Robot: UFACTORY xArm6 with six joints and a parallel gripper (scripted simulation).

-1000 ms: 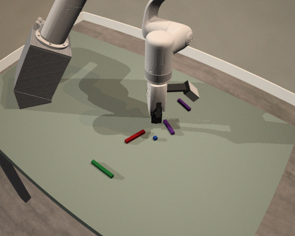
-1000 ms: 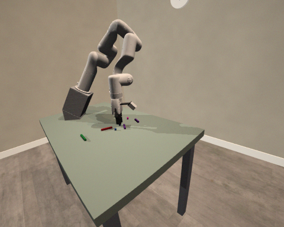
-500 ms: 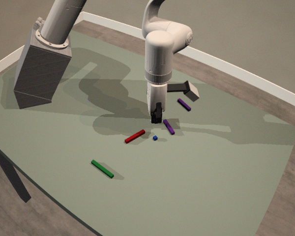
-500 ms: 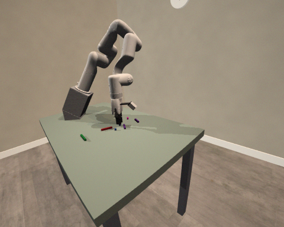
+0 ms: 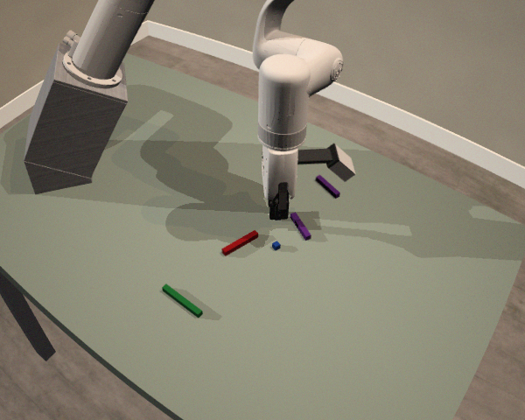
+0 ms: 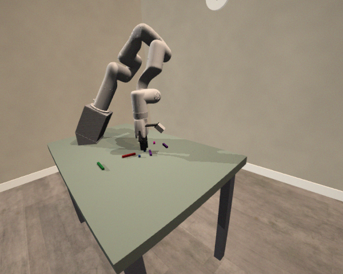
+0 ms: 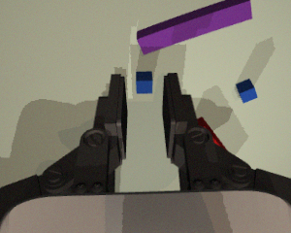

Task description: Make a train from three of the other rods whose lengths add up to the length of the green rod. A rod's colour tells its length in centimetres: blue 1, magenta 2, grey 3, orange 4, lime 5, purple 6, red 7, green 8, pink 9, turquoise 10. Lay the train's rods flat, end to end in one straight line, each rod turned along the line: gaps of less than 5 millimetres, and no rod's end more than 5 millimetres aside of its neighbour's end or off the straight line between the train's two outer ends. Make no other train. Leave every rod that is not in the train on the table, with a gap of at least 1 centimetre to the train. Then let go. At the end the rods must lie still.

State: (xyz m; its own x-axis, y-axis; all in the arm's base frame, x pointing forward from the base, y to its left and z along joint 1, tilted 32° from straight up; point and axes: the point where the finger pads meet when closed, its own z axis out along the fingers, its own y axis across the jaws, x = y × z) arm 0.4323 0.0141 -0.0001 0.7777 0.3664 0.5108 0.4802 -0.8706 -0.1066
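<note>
The purple rod lies 5 cm ahead of my hand and 3 cm below it. Round my hand: red rod (9 cm to the right, 3 cm below, 3 cm behind); then green rod (24 cm to the right, 5 cm behind, 3 cm below); then magenta rod (11 cm to the left, 4 cm behind, 3 cm below).
</note>
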